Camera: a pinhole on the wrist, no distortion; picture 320 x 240 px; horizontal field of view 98.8 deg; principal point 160.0 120.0 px. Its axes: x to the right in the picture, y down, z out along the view. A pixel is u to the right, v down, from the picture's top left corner.
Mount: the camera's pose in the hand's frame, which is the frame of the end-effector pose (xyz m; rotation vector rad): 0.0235 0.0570 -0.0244 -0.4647 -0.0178 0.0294
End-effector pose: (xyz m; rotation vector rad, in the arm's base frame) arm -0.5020 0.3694 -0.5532 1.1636 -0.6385 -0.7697
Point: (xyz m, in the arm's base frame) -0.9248 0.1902 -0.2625
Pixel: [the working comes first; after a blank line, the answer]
In the camera's frame: -0.1056 -0.1464 0.5275

133 82
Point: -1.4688 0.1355 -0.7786
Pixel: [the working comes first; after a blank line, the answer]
In the camera's frame: -0.4247 -0.8271 0.5391

outside the picture
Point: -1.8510 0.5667 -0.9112
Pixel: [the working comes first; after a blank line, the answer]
In the camera's frame: -1.0075 -0.9255 0.5211

outside the picture
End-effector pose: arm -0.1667 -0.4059 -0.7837 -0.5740 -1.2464 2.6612
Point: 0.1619 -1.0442 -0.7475
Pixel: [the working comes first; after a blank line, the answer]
In the camera's frame: -0.5042 0.1488 0.4898

19 162
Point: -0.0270 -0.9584 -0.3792
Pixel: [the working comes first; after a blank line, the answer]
In the camera's frame: -0.4174 -0.2619 0.5393

54 53
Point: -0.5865 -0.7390 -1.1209
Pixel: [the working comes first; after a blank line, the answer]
In the camera's frame: 0.3736 0.2479 0.3793

295 210
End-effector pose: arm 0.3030 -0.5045 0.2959 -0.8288 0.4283 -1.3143
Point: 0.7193 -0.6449 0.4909
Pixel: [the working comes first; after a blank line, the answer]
In the camera's frame: 0.2482 -0.1203 0.3878

248 77
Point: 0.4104 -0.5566 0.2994
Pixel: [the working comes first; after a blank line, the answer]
In the camera's frame: 0.0534 -0.0305 0.0815

250 69
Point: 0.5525 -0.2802 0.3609
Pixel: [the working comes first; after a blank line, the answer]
In the camera's frame: -0.1630 -0.0707 0.3094

88 89
